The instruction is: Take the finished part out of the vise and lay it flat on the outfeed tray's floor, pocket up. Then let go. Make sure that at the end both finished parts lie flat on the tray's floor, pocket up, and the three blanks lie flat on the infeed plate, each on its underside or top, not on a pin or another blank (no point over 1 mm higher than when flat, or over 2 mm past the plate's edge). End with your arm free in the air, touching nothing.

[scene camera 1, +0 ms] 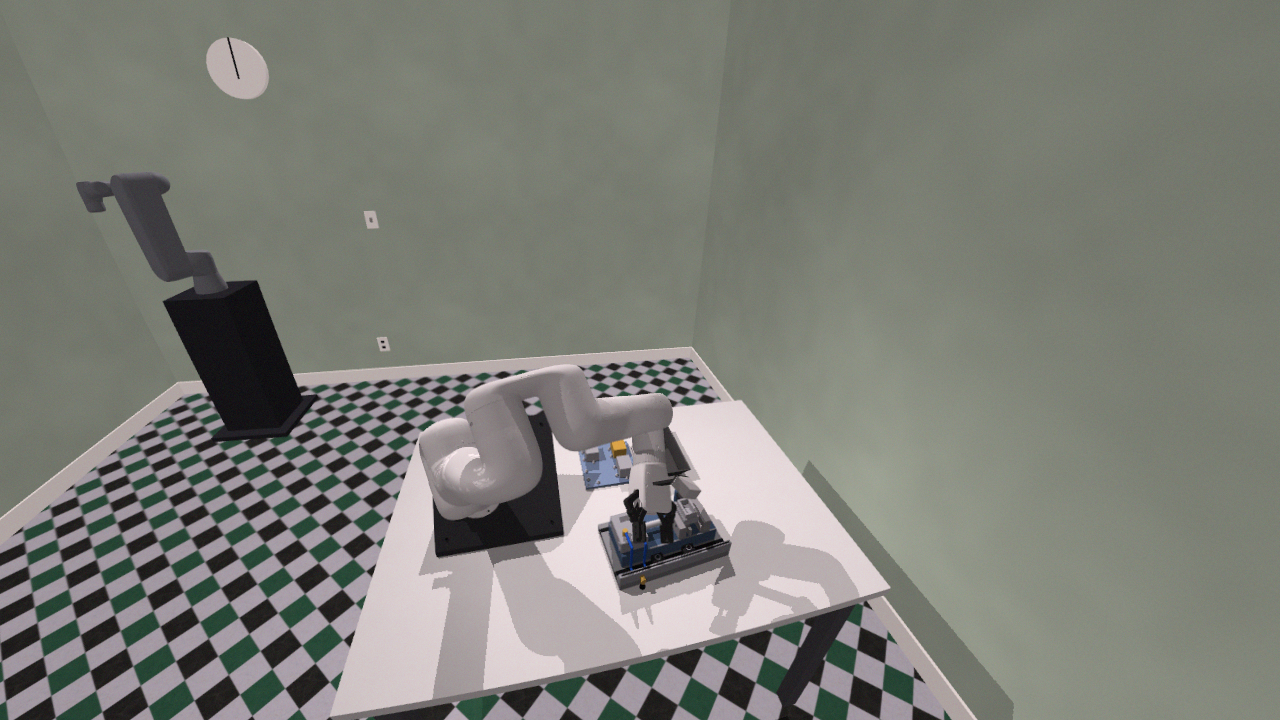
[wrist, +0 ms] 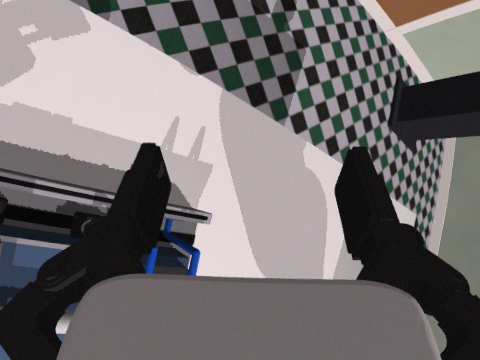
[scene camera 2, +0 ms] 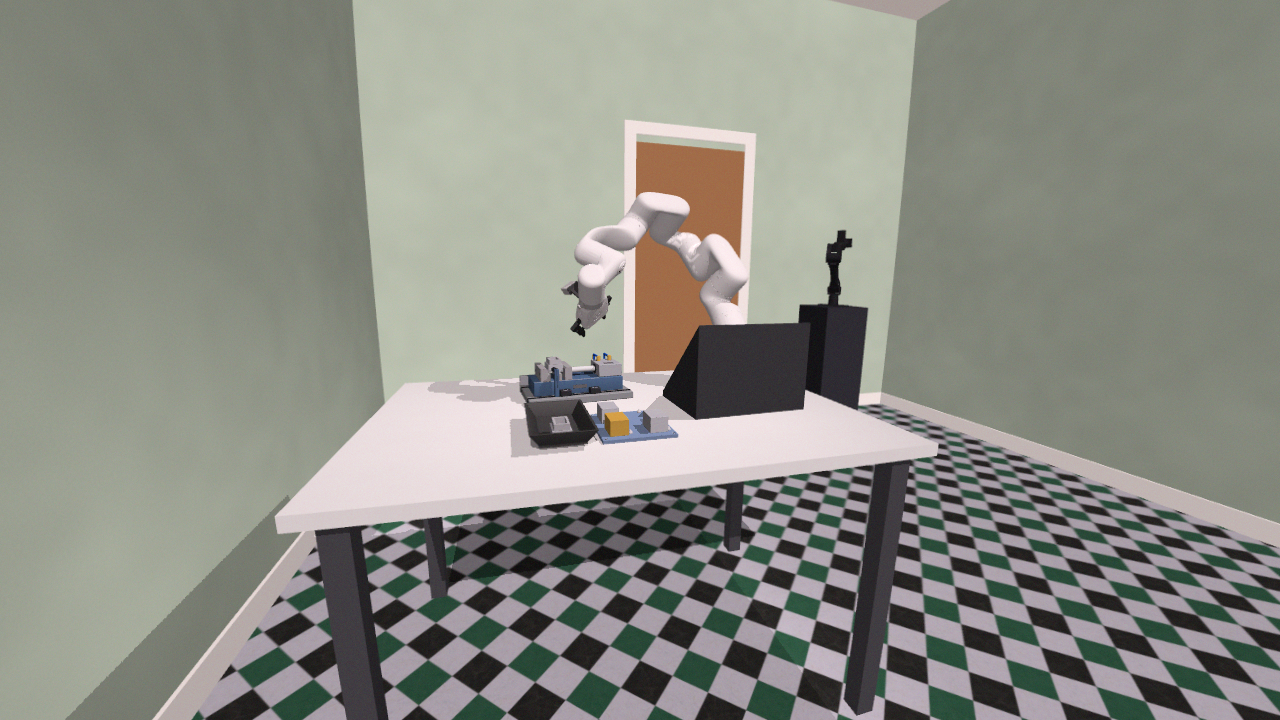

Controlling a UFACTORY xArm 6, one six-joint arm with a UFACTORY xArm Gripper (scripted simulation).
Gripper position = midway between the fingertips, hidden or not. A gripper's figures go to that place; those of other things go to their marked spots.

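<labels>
My gripper [scene camera 2: 591, 325] is sitting 1.48 m from the lens, and there's a blue plate [scene camera 2: 640, 433] that's 1.02 m from the lens.
</labels>
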